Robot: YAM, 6 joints.
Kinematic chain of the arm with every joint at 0, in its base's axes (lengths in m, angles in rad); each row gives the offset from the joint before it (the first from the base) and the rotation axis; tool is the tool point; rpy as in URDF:
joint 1: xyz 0 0 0.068 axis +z
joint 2: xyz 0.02 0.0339 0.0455 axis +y
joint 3: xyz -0.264 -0.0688 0 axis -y
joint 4: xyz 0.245 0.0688 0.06 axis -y
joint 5: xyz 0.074 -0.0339 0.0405 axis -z
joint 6: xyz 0.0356 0 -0.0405 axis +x
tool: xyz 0 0 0 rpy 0 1.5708 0
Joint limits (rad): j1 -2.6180..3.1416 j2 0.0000..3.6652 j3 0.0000..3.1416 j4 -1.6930..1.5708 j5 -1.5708..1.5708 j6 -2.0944..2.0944
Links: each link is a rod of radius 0.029 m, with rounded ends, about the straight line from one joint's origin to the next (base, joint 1, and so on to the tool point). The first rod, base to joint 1, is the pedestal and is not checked.
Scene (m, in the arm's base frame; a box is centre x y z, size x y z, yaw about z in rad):
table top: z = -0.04
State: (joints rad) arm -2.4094 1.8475 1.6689 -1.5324 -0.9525 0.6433
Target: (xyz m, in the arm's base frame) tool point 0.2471 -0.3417 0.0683
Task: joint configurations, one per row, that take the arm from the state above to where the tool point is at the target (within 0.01 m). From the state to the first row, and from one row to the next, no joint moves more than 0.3 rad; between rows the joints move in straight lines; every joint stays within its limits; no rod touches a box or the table.
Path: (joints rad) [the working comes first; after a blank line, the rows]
Joints at the target: -1.0156 2.5082 1.7925 -1.2558 -0.9952 0.6433
Straight joint move there: clear.

1: -2.1306 1.9796 1.6936 -1.4771 -0.9610 0.6433
2: -1.8519 2.1118 1.7183 -1.4217 -0.9696 0.6433
3: -1.5731 2.2439 1.7431 -1.3664 -0.9781 0.6433
4: -1.2943 2.3761 1.7678 -1.3111 -0.9867 0.6433
5: -1.0156 2.5082 1.7925 -1.2558 -0.9952 0.6433

